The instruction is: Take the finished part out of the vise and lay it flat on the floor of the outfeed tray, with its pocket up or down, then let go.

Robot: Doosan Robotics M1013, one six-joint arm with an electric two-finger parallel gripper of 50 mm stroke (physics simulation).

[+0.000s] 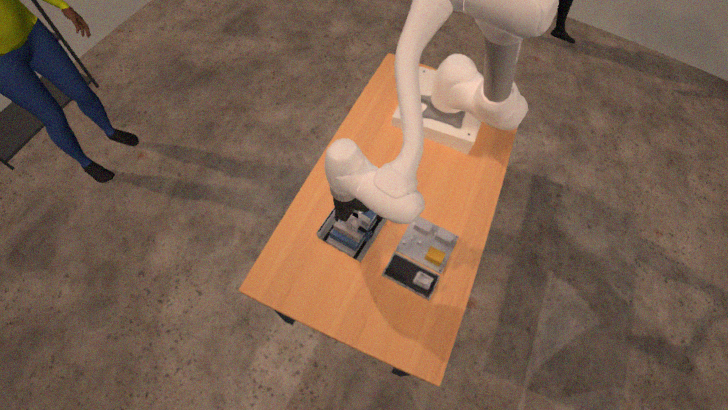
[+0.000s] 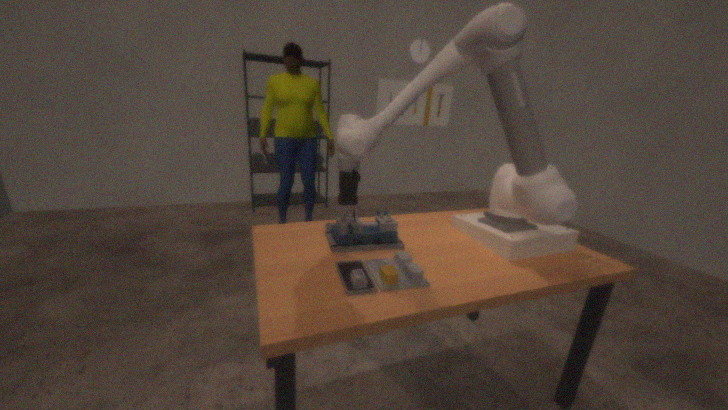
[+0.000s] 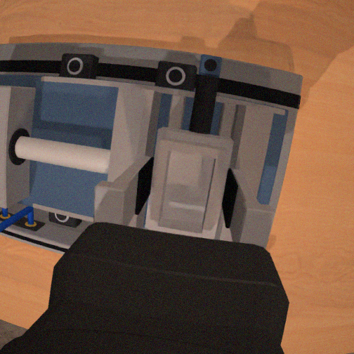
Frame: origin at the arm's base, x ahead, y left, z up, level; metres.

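Seen in the pictures: gripper, between the fingertips: [image 1: 352,222] [image 2: 348,220]; arm's base, origin of its link: [image 1: 446,109] [image 2: 506,225].
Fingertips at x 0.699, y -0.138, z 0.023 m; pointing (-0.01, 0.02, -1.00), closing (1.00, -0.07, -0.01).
Offsets run from my fingertips to a thing's top centre.
The finished part [image 3: 189,182], light grey with its rectangular pocket facing up, sits low between the jaws of the blue and grey vise {0.069 m back, 0.000 m left, 0.001 m up} [image 1: 347,239] [image 2: 371,234] [image 3: 75,112]. My gripper [image 1: 351,222] [image 2: 353,213] [image 3: 188,180] points down over the vise and is shut on the part, one black finger pad on each side. Whether the part touches the vise jaws or its seat cannot be told; its lower side is hidden. The outfeed tray [image 1: 402,268] [image 2: 348,271], with a dark floor, lies beside the vise on the table and holds another light grey part {0.062 m ahead, 0.310 m left, 0.058 m down} [image 1: 423,279] [image 2: 358,277].
A grey plate {0.086 m back, 0.276 m left, 0.090 m down} [image 1: 415,251] with grey blocks and a yellow block {0.039 m back, 0.318 m left, 0.055 m down} [image 1: 435,256] [image 2: 388,275] adjoins the tray. A black arm [image 3: 202,110] stands at the part's far end. Blue hoses [image 3: 17,219] run at the vise's side. A person [image 1: 45,91] [image 2: 295,112] stands beyond the table.
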